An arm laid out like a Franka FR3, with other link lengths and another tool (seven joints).
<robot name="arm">
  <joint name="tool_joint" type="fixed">
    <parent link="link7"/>
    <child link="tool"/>
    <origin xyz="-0.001 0.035 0.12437" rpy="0 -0.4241 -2.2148"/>
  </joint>
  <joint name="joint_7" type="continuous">
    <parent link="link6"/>
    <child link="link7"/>
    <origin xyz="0.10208 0 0" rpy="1.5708 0 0"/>
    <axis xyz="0 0 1"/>
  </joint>
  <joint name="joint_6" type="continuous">
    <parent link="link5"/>
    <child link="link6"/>
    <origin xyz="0 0 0" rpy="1.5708 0 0"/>
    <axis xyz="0 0 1"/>
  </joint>
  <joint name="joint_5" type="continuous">
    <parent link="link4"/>
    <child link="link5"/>
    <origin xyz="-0.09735 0.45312 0" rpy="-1.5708 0 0"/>
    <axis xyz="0 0 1"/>
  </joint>
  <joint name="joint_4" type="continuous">
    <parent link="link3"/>
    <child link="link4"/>
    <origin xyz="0.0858 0 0" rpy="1.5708 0 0"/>
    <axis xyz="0 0 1"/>
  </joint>
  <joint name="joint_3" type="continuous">
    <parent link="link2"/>
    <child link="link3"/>
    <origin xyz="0 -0.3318 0" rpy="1.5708 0 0"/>
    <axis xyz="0 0 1"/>
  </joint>
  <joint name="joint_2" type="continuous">
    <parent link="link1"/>
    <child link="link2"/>
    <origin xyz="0 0 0" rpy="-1.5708 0 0"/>
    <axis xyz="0 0 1"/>
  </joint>
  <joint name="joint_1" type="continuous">
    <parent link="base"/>
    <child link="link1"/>
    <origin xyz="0 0 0.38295" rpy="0 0 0"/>
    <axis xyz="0 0 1"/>
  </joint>
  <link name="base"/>
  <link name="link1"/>
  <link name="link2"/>
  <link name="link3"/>
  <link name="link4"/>
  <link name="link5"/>
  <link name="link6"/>
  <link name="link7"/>
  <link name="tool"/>
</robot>
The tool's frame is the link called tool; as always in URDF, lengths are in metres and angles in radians. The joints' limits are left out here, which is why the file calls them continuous.
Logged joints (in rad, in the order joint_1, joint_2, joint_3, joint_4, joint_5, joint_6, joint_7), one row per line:
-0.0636, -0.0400, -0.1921, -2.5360, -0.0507, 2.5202, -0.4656
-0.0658, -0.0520, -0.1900, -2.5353, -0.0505, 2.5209, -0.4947
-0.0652, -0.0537, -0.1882, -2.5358, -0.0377, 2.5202, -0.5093
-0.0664, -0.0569, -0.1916, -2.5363, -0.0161, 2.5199, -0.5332
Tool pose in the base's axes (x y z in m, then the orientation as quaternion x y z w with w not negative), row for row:
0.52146, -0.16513, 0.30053, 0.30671, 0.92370, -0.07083, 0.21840
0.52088, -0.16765, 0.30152, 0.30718, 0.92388, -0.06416, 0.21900
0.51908, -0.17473, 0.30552, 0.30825, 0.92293, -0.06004, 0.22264
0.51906, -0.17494, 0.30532, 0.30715, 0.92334, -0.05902, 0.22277
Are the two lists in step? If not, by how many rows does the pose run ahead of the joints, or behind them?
The pose runs 2 rows ahead of the joints: the pose in row i belongs to the joints in row i + 2.
